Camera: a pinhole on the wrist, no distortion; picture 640 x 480 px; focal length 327.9 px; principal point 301.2 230.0 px. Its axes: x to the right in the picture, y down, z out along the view. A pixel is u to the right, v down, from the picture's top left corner.
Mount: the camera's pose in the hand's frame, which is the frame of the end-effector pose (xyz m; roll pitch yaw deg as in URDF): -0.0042 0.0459 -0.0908 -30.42 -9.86 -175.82
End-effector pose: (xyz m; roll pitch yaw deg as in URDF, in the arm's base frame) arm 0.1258 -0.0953 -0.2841 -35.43 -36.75 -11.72
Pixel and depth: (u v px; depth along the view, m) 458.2 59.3 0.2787
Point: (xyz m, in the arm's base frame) -0.0119 0.0963 -0.1861
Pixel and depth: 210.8 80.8 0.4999
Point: 0.1557 0.1542 0.1267
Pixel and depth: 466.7 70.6 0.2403
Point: 0.0066 0.0597 -0.2133
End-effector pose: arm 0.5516 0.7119 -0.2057 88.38 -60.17 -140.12
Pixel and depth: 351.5 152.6 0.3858
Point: 0.3175 0.9000 -0.2270
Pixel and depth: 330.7 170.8 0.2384
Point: 0.4342 0.7935 -0.2047
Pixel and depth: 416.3 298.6 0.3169
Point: 0.3506 0.7646 -0.3402
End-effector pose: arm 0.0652 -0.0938 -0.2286 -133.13 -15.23 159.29
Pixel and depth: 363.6 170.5 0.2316
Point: 0.0092 -0.2034 -0.2935
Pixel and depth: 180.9 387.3 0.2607
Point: -0.0901 -0.2104 -0.0976
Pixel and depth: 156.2 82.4 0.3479
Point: -0.2366 -0.1647 -0.3560
